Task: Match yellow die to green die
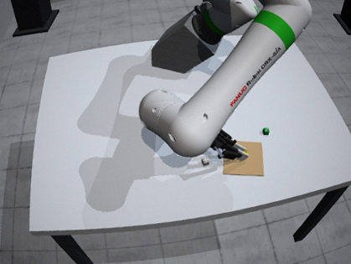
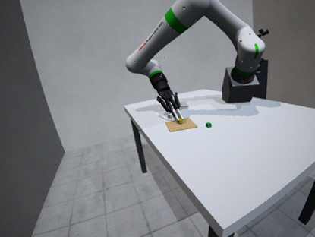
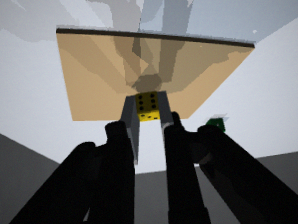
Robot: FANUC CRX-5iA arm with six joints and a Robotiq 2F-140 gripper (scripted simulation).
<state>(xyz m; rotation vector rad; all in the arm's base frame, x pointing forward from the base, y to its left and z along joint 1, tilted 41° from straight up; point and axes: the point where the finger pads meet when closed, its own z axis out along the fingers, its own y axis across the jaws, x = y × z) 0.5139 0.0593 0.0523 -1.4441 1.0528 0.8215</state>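
My hand is 2 cm to the right of the yellow die, 2 cm above it and 1 cm past it. From my hand the other things lie so: white die: 11 cm to the right, 3 cm below, 1 cm ahead; green die: 12 cm to the left, 11 cm behind, 3 cm below; tan mat: 4 cm below, 2 cm to the left.
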